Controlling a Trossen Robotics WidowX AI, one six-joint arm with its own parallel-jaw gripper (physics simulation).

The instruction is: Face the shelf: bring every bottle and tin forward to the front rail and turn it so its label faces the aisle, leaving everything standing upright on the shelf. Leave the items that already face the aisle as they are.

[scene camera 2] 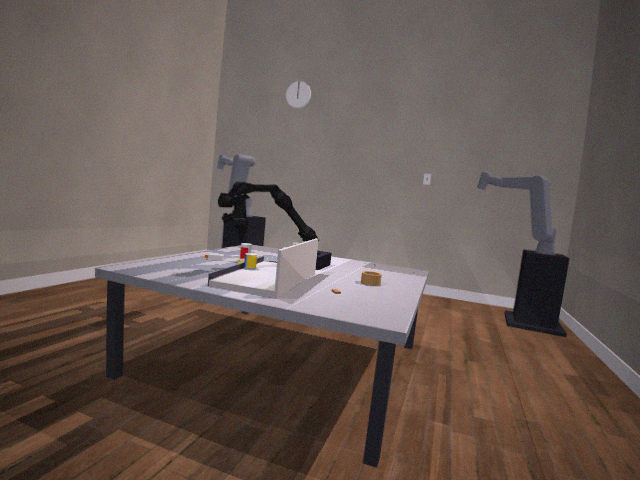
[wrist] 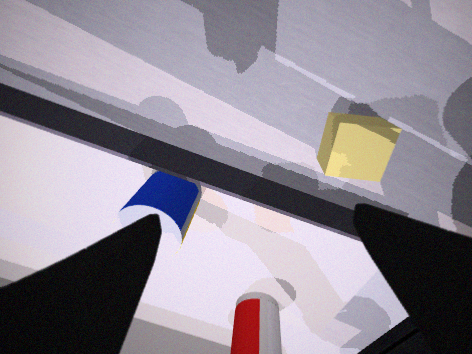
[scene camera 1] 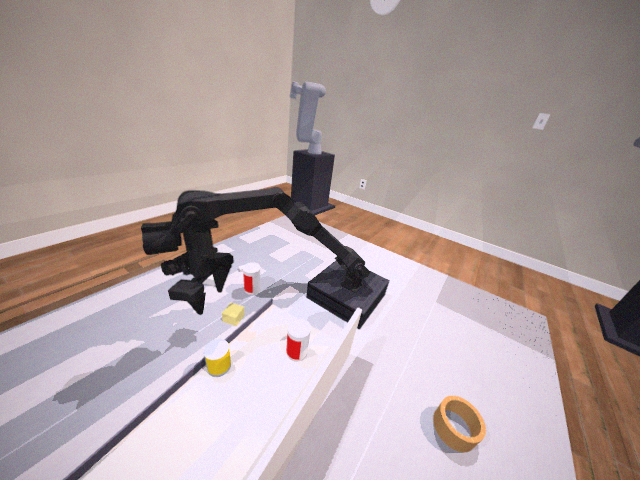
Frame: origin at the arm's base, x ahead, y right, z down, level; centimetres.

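Where they show: gripper, fingertip midpoint: [scene camera 2: 241, 240] [wrist: 256, 217] [scene camera 1: 210, 302]; arm's base, origin of the base link: [scene camera 1: 352, 284].
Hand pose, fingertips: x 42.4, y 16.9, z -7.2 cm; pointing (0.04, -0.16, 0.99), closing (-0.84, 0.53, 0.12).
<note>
Each offset is from my fingertips to the centre of the thing. "*": to the spot under its first point.
A tin {dx +4.4, dy -9.4, dz +8.5 cm} [scene camera 1: 218, 361] [scene camera 2: 250, 261] [wrist: 170, 195] stands upright at the shelf's dark front rail {* dx +21.7, dy -9.5, dz +10.6 cm} [scene camera 1: 139, 419] [wrist: 90, 129]. It shows yellow in the scene views and mainly blue on its rail side in the wrist view. A red-and-white bottle {dx -12.2, dy -20.0, dz +7.1 cm} [scene camera 1: 298, 342] [wrist: 247, 327] stands upright farther back on the white shelf [scene camera 1: 170, 439], near the back panel [scene camera 1: 315, 390] [scene camera 2: 297, 268]. Another red-and-white item {dx -20.0, dy +10.6, dz +9.6 cm} [scene camera 1: 251, 279] [scene camera 2: 245, 251] stands upright beyond the shelf. My gripper [scene camera 1: 211, 300] [wrist: 256, 217] is open and empty, pointing down above the area around the rail, apart from the items.
A yellow block {dx -7.8, dy +3.5, dz +12.7 cm} [scene camera 1: 233, 313] [wrist: 360, 150] lies outside the rail. A pale object {* dx -12.1, dy +20.1, dz +12.3 cm} [scene camera 2: 222, 256] with an orange end lies farther out. An orange ring {dx -25.5, dy -59.1, dz +12.1 cm} [scene camera 1: 442, 428] [scene camera 2: 371, 282] and a small orange piece {dx +4.3, dy -53.1, dz +14.2 cm} [scene camera 2: 336, 291] lie behind the back panel. The arm's dark base [scene camera 1: 347, 290] stands at the shelf's far end.
</note>
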